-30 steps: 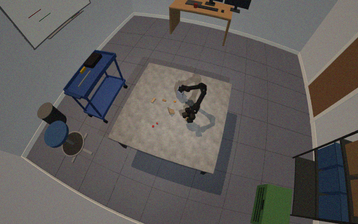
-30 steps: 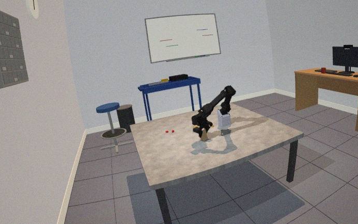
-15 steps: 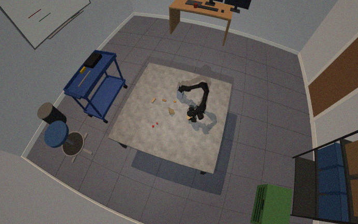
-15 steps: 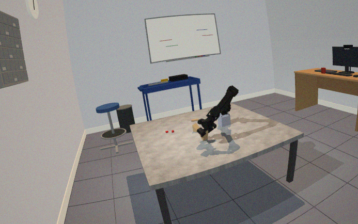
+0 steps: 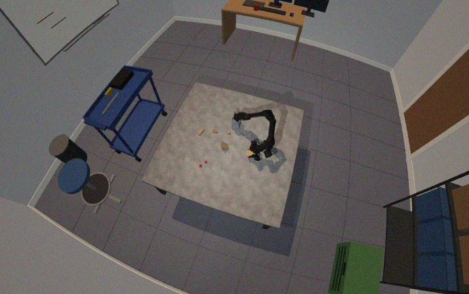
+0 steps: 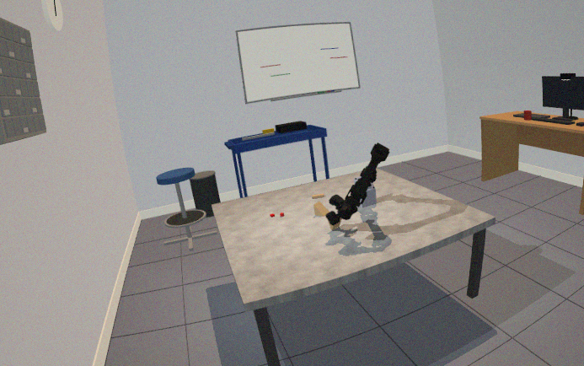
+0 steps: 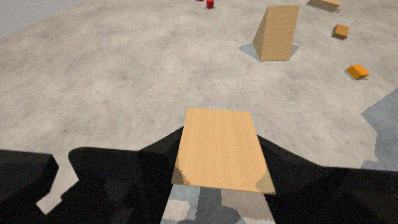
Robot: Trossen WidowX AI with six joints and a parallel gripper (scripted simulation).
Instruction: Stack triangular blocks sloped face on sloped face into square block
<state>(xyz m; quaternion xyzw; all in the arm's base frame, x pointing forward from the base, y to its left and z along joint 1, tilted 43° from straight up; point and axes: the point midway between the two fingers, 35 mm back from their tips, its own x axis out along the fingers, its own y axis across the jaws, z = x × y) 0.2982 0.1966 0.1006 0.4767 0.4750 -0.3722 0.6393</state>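
Now: gripper tip 1 cm below the tan triangular block. Also, from my gripper tip: tan bar: 14 cm behind, 51 cm to the right, 3 cm below; then orange thing: 19 cm behind, 23 cm to the right, 4 cm below.
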